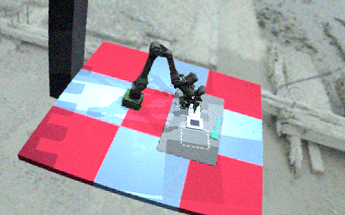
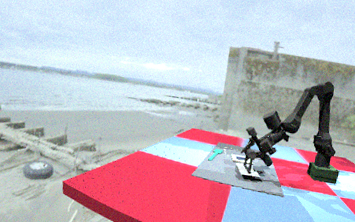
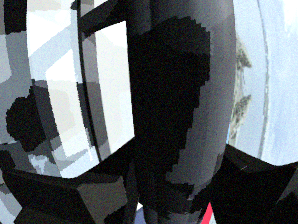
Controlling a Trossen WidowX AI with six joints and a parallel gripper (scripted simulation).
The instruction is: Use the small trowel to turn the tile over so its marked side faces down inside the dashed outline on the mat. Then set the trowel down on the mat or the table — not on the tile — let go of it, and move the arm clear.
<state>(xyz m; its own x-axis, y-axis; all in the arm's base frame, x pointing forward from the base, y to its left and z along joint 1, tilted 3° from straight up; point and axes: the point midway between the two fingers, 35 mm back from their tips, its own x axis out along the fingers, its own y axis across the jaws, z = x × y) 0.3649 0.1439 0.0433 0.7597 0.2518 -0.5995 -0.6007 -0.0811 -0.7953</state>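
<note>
The white tile lies 140 mm to the right of my gripper tip, 50 mm below it and 10 mm ahead of it. From my gripper tip the other things lie so: grey mat (120 mm to the right, 80 mm below, 10 mm ahead); small teal trowel (150 mm ahead, 130 mm to the right, 50 mm below).
</note>
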